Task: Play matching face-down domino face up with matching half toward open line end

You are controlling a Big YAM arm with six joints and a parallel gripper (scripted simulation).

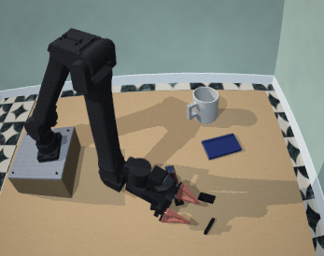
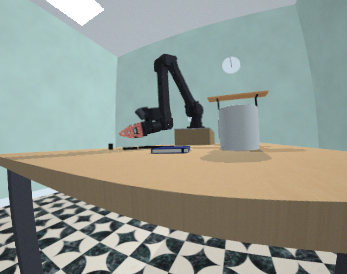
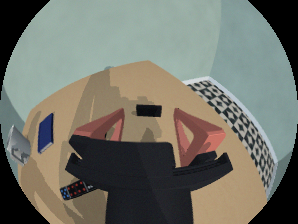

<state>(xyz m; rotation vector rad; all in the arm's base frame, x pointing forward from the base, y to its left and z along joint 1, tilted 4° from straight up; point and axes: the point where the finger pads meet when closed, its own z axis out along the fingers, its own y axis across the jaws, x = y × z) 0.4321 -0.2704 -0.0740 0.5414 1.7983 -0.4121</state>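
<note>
The domino lies 5 cm ahead of my hand, 3 cm to the right of it and 6 cm below it. Also, from my hand: white mug 14 cm ahead, 45 cm to the left, 2 cm below.
</note>
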